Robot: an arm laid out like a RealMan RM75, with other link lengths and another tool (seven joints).
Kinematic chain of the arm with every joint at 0, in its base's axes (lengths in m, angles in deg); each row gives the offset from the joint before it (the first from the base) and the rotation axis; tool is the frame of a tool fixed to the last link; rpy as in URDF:
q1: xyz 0 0 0.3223 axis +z
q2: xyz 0 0 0 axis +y
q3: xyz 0 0 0.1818 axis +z
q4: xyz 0 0 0 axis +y
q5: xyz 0 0 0.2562 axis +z
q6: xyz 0 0 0 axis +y
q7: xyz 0 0 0.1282 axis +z
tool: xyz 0.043 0.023 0.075 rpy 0 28.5 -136.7
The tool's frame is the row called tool.
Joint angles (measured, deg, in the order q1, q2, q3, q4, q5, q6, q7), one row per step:
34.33, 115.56, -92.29, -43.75, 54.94, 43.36, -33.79
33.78, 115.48, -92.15, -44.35, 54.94, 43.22, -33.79
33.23, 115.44, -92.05, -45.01, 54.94, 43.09, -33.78
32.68, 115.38, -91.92, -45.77, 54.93, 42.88, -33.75
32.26, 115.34, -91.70, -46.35, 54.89, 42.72, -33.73
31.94, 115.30, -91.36, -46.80, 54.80, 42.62, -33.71
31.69, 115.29, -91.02, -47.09, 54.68, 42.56, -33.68
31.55, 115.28, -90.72, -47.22, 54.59, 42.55, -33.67
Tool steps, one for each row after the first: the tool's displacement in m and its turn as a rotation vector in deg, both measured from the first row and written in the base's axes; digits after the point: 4 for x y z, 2 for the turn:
0.0005, 0.0008, 0.0018, 0.48, 0.16, -0.03
0.0004, 0.0016, 0.0032, 0.93, 0.36, 0.00
-0.0001, 0.0031, 0.0052, 1.53, 0.57, 0.12
-0.0004, 0.0045, 0.0070, 2.07, 0.75, 0.17
-0.0005, 0.0061, 0.0091, 2.60, 0.91, 0.15
-0.0002, 0.0072, 0.0108, 3.02, 1.03, 0.05
0.0003, 0.0080, 0.0121, 3.30, 1.11, -0.08

